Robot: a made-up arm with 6 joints. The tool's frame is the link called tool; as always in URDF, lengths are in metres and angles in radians. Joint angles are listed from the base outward.
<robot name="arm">
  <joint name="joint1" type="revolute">
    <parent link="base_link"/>
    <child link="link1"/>
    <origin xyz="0 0 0.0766" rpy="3.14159 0 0"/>
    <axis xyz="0 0 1"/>
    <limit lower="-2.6" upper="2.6"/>
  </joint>
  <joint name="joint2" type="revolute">
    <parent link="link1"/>
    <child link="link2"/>
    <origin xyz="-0.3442 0.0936 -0.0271" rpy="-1.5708 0 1.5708"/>
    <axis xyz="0 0 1"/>
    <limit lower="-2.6" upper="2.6"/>
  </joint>
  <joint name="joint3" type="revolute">
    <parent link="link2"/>
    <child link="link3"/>
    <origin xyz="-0.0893 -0.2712 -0.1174" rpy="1.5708 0 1.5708"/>
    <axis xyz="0 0 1"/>
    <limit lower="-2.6" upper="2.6"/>
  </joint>
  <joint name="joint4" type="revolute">
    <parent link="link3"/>
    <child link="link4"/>
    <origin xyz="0.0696 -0.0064 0.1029" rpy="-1.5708 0 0"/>
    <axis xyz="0 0 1"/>
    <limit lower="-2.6" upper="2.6"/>
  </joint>
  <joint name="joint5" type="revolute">
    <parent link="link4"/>
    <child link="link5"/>
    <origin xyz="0.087 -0.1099 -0.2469" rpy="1.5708 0 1.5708"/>
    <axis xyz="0 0 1"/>
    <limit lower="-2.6" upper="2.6"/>
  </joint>
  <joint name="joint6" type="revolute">
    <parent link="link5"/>
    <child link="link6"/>
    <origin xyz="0.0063 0.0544 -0.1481" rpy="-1.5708 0 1.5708"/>
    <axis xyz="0 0 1"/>
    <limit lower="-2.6" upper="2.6"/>
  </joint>
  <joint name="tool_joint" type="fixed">
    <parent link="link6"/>
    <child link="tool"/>
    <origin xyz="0.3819 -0.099 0.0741" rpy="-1.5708 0 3.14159"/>
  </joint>
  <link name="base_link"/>
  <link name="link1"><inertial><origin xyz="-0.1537 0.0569 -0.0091"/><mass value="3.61"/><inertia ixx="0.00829" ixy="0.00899" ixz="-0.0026" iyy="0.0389" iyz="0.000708" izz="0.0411"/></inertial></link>
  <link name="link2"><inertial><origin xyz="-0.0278 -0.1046 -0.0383"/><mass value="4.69"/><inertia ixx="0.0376" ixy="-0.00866" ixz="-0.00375" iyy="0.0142" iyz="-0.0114" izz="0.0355"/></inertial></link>
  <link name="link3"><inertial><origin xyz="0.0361 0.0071 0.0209"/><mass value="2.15"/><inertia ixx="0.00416" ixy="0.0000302" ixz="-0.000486" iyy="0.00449" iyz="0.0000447" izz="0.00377"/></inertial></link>
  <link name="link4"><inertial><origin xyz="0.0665 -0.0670 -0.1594"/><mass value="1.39"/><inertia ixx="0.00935" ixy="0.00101" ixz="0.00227" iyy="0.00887" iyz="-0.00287" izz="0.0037"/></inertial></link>
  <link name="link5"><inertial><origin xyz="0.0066 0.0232 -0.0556"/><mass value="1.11"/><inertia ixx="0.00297" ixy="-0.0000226" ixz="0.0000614" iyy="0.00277" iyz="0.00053" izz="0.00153"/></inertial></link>
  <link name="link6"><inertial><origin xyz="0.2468 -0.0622 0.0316"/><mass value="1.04"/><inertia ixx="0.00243" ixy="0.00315" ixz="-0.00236" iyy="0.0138" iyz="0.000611" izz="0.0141"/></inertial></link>
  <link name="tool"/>
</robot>
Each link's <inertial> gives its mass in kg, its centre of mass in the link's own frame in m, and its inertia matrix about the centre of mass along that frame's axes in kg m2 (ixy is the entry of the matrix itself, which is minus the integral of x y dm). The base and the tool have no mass. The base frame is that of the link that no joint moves.
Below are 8 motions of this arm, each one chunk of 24 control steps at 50 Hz.
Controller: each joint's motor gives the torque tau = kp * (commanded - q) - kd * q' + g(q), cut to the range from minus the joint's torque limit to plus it. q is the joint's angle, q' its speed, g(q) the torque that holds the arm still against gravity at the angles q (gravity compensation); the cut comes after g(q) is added. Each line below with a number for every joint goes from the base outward.
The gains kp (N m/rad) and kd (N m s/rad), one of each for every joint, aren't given. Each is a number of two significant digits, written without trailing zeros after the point. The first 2 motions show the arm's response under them.
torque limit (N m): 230 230 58 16 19 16
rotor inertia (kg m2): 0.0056 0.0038 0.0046 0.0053 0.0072 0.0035
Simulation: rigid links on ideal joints. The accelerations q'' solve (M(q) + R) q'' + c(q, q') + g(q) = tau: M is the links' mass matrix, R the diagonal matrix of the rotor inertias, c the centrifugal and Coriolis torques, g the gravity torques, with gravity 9.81 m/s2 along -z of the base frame. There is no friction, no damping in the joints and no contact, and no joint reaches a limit. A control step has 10 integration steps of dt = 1/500 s. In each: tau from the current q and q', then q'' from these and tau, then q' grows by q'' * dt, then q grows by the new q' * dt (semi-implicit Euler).
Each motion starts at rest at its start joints. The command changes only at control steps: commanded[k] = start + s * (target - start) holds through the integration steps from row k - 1 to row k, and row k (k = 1, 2, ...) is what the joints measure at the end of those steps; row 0 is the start. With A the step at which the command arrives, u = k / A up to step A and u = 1 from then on. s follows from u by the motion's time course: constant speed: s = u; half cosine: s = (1 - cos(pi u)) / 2; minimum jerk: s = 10 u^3 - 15 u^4 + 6 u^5; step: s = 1 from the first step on.
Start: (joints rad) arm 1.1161 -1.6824 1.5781 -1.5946 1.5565 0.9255
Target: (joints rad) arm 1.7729 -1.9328 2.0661 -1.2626 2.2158 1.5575
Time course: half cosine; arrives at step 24
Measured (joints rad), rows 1 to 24:
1: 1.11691 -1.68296 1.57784 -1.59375 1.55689 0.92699
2: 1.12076 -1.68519 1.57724 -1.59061 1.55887 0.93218
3: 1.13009 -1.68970 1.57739 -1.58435 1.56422 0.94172
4: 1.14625 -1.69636 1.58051 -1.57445 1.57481 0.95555
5: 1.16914 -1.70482 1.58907 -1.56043 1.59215 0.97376
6: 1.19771 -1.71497 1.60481 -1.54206 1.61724 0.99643
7: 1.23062 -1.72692 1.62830 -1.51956 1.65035 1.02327
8: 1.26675 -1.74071 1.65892 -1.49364 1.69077 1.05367
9: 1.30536 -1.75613 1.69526 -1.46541 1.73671 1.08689
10: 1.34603 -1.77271 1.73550 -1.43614 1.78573 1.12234
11: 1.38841 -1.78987 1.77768 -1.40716 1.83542 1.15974
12: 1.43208 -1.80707 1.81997 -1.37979 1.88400 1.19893
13: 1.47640 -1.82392 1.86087 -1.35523 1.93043 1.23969
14: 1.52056 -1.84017 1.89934 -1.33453 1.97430 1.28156
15: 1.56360 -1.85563 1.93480 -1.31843 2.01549 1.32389
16: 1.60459 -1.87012 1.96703 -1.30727 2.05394 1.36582
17: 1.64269 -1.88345 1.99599 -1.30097 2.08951 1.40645
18: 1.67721 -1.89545 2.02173 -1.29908 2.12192 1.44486
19: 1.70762 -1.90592 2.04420 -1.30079 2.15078 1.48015
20: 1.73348 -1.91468 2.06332 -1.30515 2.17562 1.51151
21: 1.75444 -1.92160 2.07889 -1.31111 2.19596 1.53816
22: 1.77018 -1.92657 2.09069 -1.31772 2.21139 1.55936
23: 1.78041 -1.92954 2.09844 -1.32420 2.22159 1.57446
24: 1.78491 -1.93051 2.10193 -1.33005 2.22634 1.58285
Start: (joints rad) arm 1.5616 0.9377 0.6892 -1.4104 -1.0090 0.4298
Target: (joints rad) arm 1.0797 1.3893 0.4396 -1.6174 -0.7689 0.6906
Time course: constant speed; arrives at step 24
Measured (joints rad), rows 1 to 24:
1: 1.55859 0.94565 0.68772 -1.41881 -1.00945 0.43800
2: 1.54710 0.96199 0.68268 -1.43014 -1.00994 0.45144
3: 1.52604 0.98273 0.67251 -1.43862 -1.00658 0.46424
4: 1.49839 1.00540 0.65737 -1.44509 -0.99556 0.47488
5: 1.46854 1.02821 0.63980 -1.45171 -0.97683 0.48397
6: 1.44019 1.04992 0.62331 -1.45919 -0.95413 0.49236
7: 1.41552 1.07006 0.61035 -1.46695 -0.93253 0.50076
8: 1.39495 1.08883 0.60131 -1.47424 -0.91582 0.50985
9: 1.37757 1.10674 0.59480 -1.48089 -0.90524 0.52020
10: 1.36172 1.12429 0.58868 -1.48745 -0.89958 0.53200
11: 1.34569 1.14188 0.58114 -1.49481 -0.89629 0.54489
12: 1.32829 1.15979 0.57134 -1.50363 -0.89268 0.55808
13: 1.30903 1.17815 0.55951 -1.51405 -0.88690 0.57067
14: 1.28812 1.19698 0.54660 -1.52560 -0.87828 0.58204
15: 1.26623 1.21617 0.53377 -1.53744 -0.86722 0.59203
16: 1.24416 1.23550 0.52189 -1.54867 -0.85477 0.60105
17: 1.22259 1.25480 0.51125 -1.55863 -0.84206 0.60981
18: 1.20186 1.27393 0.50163 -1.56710 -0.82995 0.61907
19: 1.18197 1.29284 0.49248 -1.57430 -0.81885 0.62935
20: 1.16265 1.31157 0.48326 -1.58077 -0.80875 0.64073
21: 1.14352 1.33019 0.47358 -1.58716 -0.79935 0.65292
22: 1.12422 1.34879 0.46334 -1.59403 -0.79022 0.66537
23: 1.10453 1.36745 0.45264 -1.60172 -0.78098 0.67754
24: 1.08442 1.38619 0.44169 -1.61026 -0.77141 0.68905
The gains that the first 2 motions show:
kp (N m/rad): 1500 1000 220 43 120 91
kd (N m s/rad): 22 14 3.1 1 2.1 1.5
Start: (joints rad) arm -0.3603 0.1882 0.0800 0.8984 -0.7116 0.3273
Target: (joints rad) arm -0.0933 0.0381 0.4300 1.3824 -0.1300 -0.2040
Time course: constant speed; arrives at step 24
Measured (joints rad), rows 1 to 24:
1: -0.35774 0.18683 0.08272 0.90255 -0.70699 0.32413
2: -0.35013 0.18256 0.09155 0.91500 -0.69253 0.31342
3: -0.33775 0.17558 0.10720 0.93547 -0.66771 0.29355
4: -0.32264 0.16708 0.12788 0.96082 -0.63560 0.26581
5: -0.30715 0.15841 0.15037 0.98719 -0.60085 0.23361
6: -0.29297 0.15048 0.17139 1.01174 -0.56774 0.20097
7: -0.28071 0.14359 0.18889 1.03328 -0.53885 0.17127
8: -0.27010 0.13756 0.20254 1.05221 -0.51460 0.14628
9: -0.26042 0.13202 0.21354 1.06978 -0.49365 0.12586
10: -0.25090 0.12658 0.22383 1.08736 -0.47389 0.10838
11: -0.24099 0.12096 0.23520 1.10583 -0.45337 0.09161
12: -0.23045 0.11506 0.24863 1.12542 -0.43097 0.07367
13: -0.21930 0.10886 0.26406 1.14578 -0.40655 0.05353
14: -0.20774 0.10243 0.28073 1.16638 -0.38074 0.03117
15: -0.19601 0.09588 0.29757 1.18683 -0.35448 0.00726
16: -0.18433 0.08931 0.31373 1.20702 -0.32863 -0.01722
17: -0.17286 0.08281 0.32881 1.22706 -0.30363 -0.04138
18: -0.16164 0.07645 0.34291 1.24714 -0.27950 -0.06468
19: -0.15064 0.07021 0.35645 1.26734 -0.25590 -0.08702
20: -0.13976 0.06406 0.36993 1.28757 -0.23244 -0.10862
21: -0.12889 0.05795 0.38377 1.30768 -0.20877 -0.12988
22: -0.11795 0.05180 0.39815 1.32755 -0.18477 -0.15118
23: -0.10689 0.04559 0.41303 1.34714 -0.16047 -0.17276
24: -0.09573 0.03932 0.42820 1.36656 -0.13598 -0.19468

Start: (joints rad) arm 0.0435 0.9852 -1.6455 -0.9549 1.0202 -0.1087
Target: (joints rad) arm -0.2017 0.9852 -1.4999 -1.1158 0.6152 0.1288
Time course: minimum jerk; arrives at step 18
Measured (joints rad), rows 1 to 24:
1: 0.04343 0.98519 -1.64551 -0.95498 1.02004 -0.10859
2: 0.04280 0.98513 -1.64554 -0.95573 1.01872 -0.10774
3: 0.04057 0.98497 -1.64535 -0.95857 1.01399 -0.10481
4: 0.03531 0.98473 -1.64430 -0.96546 1.00302 -0.09810
5: 0.02570 0.98451 -1.64141 -0.97805 0.98361 -0.08603
6: 0.01094 0.98444 -1.63569 -0.99690 0.95511 -0.06780
7: -0.00903 0.98461 -1.62645 -1.02117 0.91854 -0.04377
8: -0.03355 0.98499 -1.61339 -1.04875 0.87621 -0.01546
9: -0.06139 0.98537 -1.59661 -1.07671 0.83099 0.01483
10: -0.09099 0.98548 -1.57670 -1.10194 0.78577 0.04463
11: -0.12068 0.98521 -1.55475 -1.12157 0.74308 0.07176
12: -0.14878 0.98463 -1.53232 -1.13347 0.70490 0.09459
13: -0.17372 0.98405 -1.51131 -1.13649 0.67265 0.11206
14: -0.19416 0.98384 -1.49361 -1.13054 0.64725 0.12361
15: -0.20908 0.98427 -1.48075 -1.11662 0.62916 0.12916
16: -0.21800 0.98536 -1.47359 -1.09669 0.61834 0.12908
17: -0.22110 0.98690 -1.47218 -1.07354 0.61406 0.12430
18: -0.21936 0.98853 -1.47578 -1.05064 0.61467 0.11644
19: -0.21450 0.98987 -1.48295 -1.03190 0.61757 0.10776
20: -0.20861 0.99063 -1.49165 -1.02099 0.61994 0.10073
21: -0.20342 0.99067 -1.49972 -1.02027 0.62008 0.09737
22: -0.19993 0.99003 -1.50549 -1.03010 0.61795 0.09882
23: -0.19834 0.98887 -1.50821 -1.04893 0.61482 0.10492
24: -0.19827 0.98743 -1.50808 -1.07384 0.61231 0.11435

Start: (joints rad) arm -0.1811 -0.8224 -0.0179 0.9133 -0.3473 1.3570
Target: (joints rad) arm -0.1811 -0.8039 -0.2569 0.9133 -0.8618 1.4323
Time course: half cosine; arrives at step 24
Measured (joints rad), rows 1 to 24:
1: -0.18109 -0.82228 -0.01811 0.91372 -0.34862 1.35708
2: -0.18108 -0.82191 -0.01918 0.91517 -0.35326 1.35753
3: -0.18110 -0.82136 -0.02200 0.91776 -0.36200 1.35873
4: -0.18114 -0.82069 -0.02724 0.92117 -0.37485 1.36088
5: -0.18119 -0.81991 -0.03519 0.92488 -0.39165 1.36393
6: -0.18125 -0.81904 -0.04566 0.92831 -0.41217 1.36767
7: -0.18130 -0.81809 -0.05817 0.93094 -0.43610 1.37186
8: -0.18134 -0.81709 -0.07213 0.93235 -0.46306 1.37630
9: -0.18135 -0.81608 -0.08701 0.93232 -0.49262 1.38086
10: -0.18134 -0.81507 -0.10244 0.93078 -0.52427 1.38550
11: -0.18129 -0.81407 -0.11819 0.92787 -0.55745 1.39017
12: -0.18124 -0.81308 -0.13414 0.92387 -0.59154 1.39482
13: -0.18117 -0.81211 -0.15018 0.91915 -0.62592 1.39936
14: -0.18110 -0.81115 -0.16613 0.91415 -0.65992 1.40369
15: -0.18104 -0.81022 -0.18176 0.90928 -0.69290 1.40773
16: -0.18099 -0.80932 -0.19676 0.90486 -0.72427 1.41142
17: -0.18095 -0.80846 -0.21080 0.90115 -0.75346 1.41478
18: -0.18093 -0.80765 -0.22357 0.89827 -0.77999 1.41785
19: -0.18091 -0.80691 -0.23478 0.89629 -0.80342 1.42068
20: -0.18091 -0.80624 -0.24421 0.89520 -0.82338 1.42327
21: -0.18091 -0.80566 -0.25171 0.89493 -0.83957 1.42559
22: -0.18092 -0.80519 -0.25717 0.89539 -0.85171 1.42756
23: -0.18094 -0.80485 -0.26055 0.89644 -0.85962 1.42908
24: -0.18096 -0.80465 -0.26181 0.89791 -0.86317 1.43006

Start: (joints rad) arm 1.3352 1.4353 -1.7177 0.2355 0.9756 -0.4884
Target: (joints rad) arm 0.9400 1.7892 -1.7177 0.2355 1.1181 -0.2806
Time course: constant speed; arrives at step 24
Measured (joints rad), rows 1 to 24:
1: 1.33259 1.43799 -1.72290 0.23790 0.97524 -0.48536
2: 1.32444 1.44594 -1.73378 0.23944 0.97746 -0.48204
3: 1.31029 1.45935 -1.74543 0.23737 0.98561 -0.47944
4: 1.29128 1.47698 -1.75294 0.23201 0.99944 -0.47492
5: 1.26924 1.49698 -1.75344 0.22495 1.01499 -0.46572
6: 1.24604 1.51763 -1.74667 0.21803 1.02743 -0.45119
7: 1.22320 1.53769 -1.73453 0.21298 1.03386 -0.43313
8: 1.20178 1.55649 -1.72026 0.21115 1.03442 -0.41465
9: 1.18231 1.57373 -1.70739 0.21321 1.03159 -0.39870
10: 1.16484 1.58934 -1.69866 0.21900 1.02869 -0.38699
11: 1.14908 1.60341 -1.69539 0.22762 1.02845 -0.37975
12: 1.13446 1.61619 -1.69742 0.23766 1.03226 -0.37606
13: 1.12038 1.62807 -1.70340 0.24764 1.04003 -0.37437
14: 1.10630 1.63958 -1.71142 0.25629 1.05056 -0.37303
15: 1.09182 1.65129 -1.71946 0.26272 1.06217 -0.37064
16: 1.07673 1.66371 -1.72588 0.26648 1.07328 -0.36624
17: 1.06093 1.67719 -1.72962 0.26750 1.08280 -0.35941
18: 1.04444 1.69189 -1.73036 0.26603 1.09024 -0.35021
19: 1.02735 1.70771 -1.72843 0.26254 1.09568 -0.33906
20: 1.00983 1.72435 -1.72463 0.25762 1.09957 -0.32667
21: 0.99211 1.74138 -1.72004 0.25193 1.10260 -0.31379
22: 0.97446 1.75832 -1.71569 0.24612 1.10546 -0.30114
23: 0.95711 1.77475 -1.71245 0.24075 1.10877 -0.28930
24: 0.94024 1.79041 -1.71081 0.23625 1.11297 -0.27861

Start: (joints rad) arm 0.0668 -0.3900 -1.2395 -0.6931 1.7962 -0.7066
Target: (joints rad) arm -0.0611 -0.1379 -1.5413 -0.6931 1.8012 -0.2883
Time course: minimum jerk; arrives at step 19
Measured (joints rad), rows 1 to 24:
1: 0.06676 -0.38996 -1.23964 -0.69295 1.79627 -0.70644
2: 0.06640 -0.38960 -1.24072 -0.69189 1.79681 -0.70522
3: 0.06517 -0.38813 -1.24409 -0.68902 1.79851 -0.70133
4: 0.06237 -0.38428 -1.25114 -0.68395 1.80178 -0.69294
5: 0.05742 -0.37664 -1.26286 -0.67704 1.80633 -0.67840
6: 0.05001 -0.36404 -1.27974 -0.66916 1.81135 -0.65658
7: 0.04016 -0.34595 -1.30169 -0.66154 1.81584 -0.62706
8: 0.02821 -0.32263 -1.32814 -0.65555 1.81901 -0.59036
9: 0.01472 -0.29511 -1.35812 -0.65246 1.82028 -0.54789
10: 0.00039 -0.26496 -1.39041 -0.65319 1.81931 -0.50186
11: -0.01397 -0.23404 -1.42364 -0.65810 1.81593 -0.45490
12: -0.02759 -0.20419 -1.45640 -0.66686 1.81022 -0.40971
13: -0.03977 -0.17710 -1.48726 -0.67862 1.80258 -0.36865
14: -0.04993 -0.15414 -1.51479 -0.69218 1.79374 -0.33359
15: -0.05769 -0.13633 -1.53769 -0.70628 1.78476 -0.30575
16: -0.06288 -0.12426 -1.55490 -0.71973 1.77691 -0.28568
17: -0.06552 -0.11808 -1.56577 -0.73154 1.77146 -0.27326
18: -0.06589 -0.11740 -1.57026 -0.74089 1.76954 -0.26764
19: -0.06450 -0.12130 -1.56911 -0.74714 1.77194 -0.26714
20: -0.06215 -0.12825 -1.56386 -0.74989 1.77889 -0.26951
21: -0.05966 -0.13633 -1.55629 -0.74940 1.78950 -0.27283
22: -0.05766 -0.14370 -1.54814 -0.74627 1.80159 -0.27613
23: -0.05649 -0.14898 -1.54097 -0.74089 1.81242 -0.27904
24: -0.05625 -0.15148 -1.53600 -0.73341 1.81963 -0.28162

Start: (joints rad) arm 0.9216 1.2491 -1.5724 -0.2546 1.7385 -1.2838
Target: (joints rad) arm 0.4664 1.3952 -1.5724 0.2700 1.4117 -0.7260
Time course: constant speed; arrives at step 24
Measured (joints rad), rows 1 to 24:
1: 0.91847 1.24947 -1.57781 -0.25214 1.72865 -1.27883
2: 0.90880 1.25099 -1.58969 -0.24980 1.71642 -1.26429
3: 0.89227 1.25435 -1.60381 -0.24930 1.70491 -1.23996
4: 0.87076 1.26016 -1.61444 -0.24923 1.69362 -1.20798
5: 0.84680 1.26864 -1.61765 -0.24612 1.68142 -1.17171
6: 0.82244 1.27944 -1.61300 -0.23621 1.66754 -1.13487
7: 0.79872 1.29152 -1.60294 -0.21712 1.65202 -1.10074
8: 0.77596 1.30344 -1.59084 -0.18857 1.63561 -1.07143
9: 0.75407 1.31382 -1.57942 -0.15207 1.61934 -1.04749
10: 0.73289 1.32170 -1.57026 -0.10996 1.60399 -1.02819
11: 0.71231 1.32687 -1.56403 -0.06455 1.58990 -1.01211
12: 0.69232 1.32984 -1.56082 -0.01782 1.57701 -0.99778
13: 0.67293 1.33162 -1.56025 0.02850 1.56496 -0.98402
14: 0.65410 1.33330 -1.56163 0.07279 1.55330 -0.96987
15: 0.63575 1.33572 -1.56408 0.11342 1.54157 -0.95454
16: 0.61768 1.33935 -1.56678 0.14897 1.52944 -0.93734
17: 0.59968 1.34426 -1.56916 0.17839 1.51672 -0.91769
18: 0.58156 1.35033 -1.57089 0.20128 1.50341 -0.89531
19: 0.56320 1.35728 -1.57193 0.21792 1.48958 -0.87025
20: 0.54456 1.36486 -1.57238 0.22922 1.47537 -0.84299
21: 0.52572 1.37280 -1.57247 0.23655 1.46093 -0.81425
22: 0.50681 1.38086 -1.57242 0.24150 1.44637 -0.78488
23: 0.48794 1.38881 -1.57249 0.24568 1.43183 -0.75566
24: 0.46923 1.39646 -1.57285 0.25057 1.41742 -0.72721

